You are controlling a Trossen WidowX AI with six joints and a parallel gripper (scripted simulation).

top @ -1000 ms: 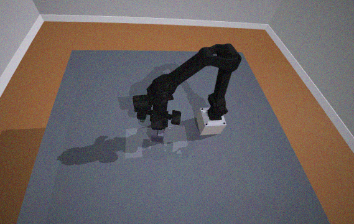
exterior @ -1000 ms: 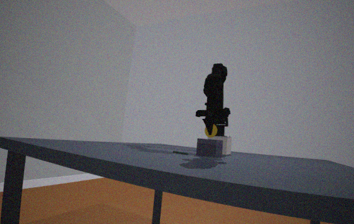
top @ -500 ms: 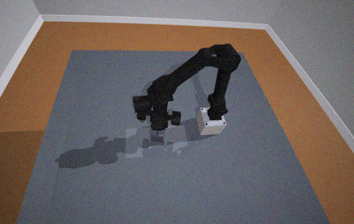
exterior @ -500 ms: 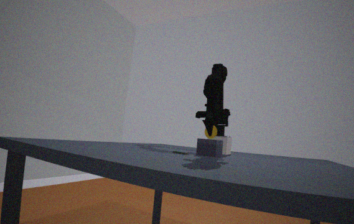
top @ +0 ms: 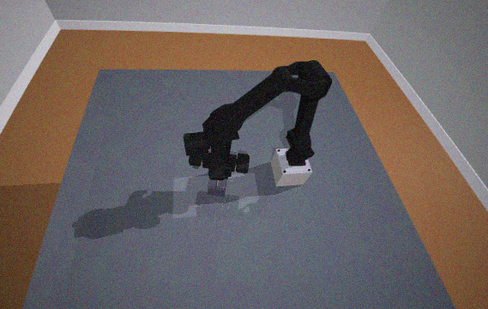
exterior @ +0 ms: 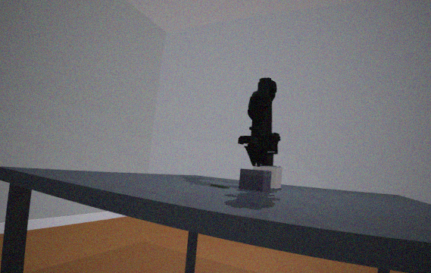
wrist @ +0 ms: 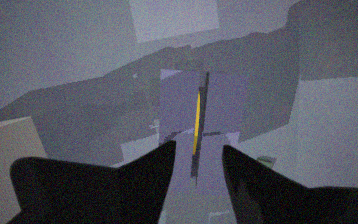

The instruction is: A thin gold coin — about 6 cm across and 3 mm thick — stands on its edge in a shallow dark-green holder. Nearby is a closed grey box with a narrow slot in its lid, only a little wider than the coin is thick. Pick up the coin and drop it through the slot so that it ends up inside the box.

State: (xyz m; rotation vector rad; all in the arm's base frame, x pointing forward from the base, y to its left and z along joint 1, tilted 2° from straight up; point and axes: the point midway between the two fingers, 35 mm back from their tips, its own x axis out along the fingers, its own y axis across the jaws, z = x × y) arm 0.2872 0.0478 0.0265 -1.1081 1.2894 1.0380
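Now: the gold coin 6 cm below my gripper tip.
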